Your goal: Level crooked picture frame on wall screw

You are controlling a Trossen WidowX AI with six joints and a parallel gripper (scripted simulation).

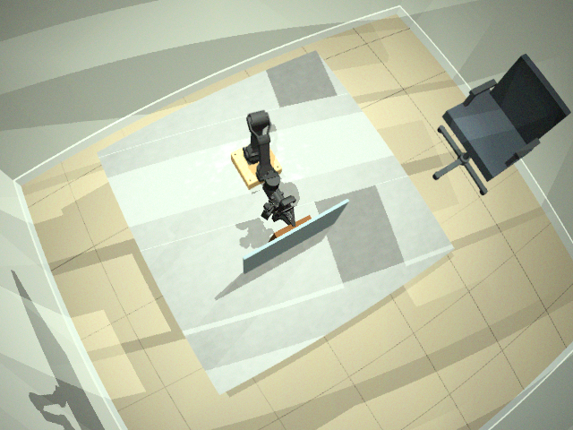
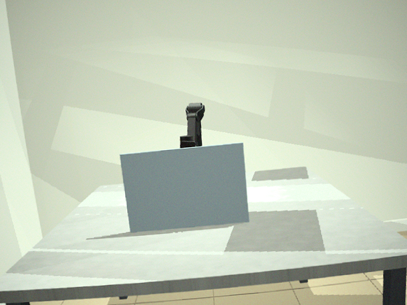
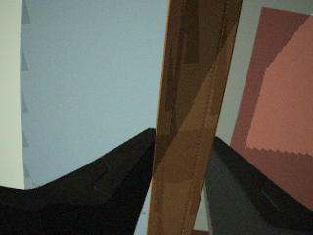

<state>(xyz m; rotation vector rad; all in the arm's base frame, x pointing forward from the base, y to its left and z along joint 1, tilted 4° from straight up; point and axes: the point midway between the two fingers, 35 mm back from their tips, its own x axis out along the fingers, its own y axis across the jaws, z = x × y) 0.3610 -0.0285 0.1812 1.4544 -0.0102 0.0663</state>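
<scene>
Right now my gripper tip is 5 cm above the picture frame, 1 cm to the left of it and 1 cm short of it. Also, from my gripper tip: wall panel 7 cm below, 2 cm ahead, 1 cm to the right.
</scene>
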